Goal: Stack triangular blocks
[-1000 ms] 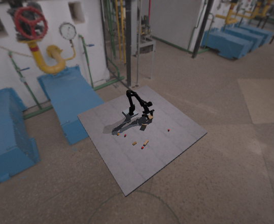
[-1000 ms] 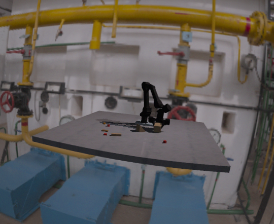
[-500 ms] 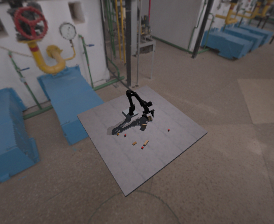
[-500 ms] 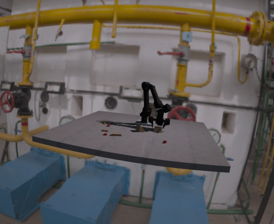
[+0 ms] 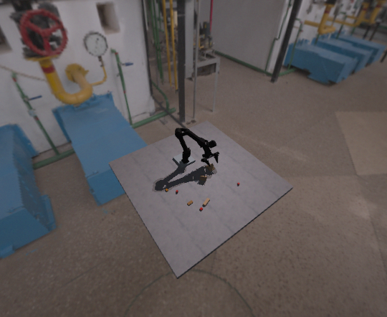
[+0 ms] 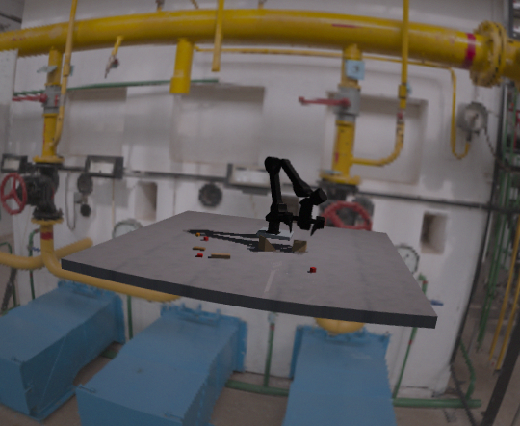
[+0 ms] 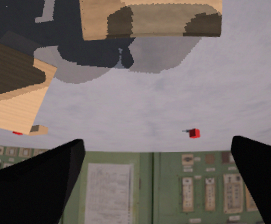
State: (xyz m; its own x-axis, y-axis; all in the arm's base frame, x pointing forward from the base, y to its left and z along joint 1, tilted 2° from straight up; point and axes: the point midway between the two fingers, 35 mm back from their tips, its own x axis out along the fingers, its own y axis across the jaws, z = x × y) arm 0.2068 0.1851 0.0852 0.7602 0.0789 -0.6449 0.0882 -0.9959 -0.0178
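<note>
The triangular block lies 5 cm behind my gripper tip, 1 cm to the right of it and 6 cm below it.
</note>
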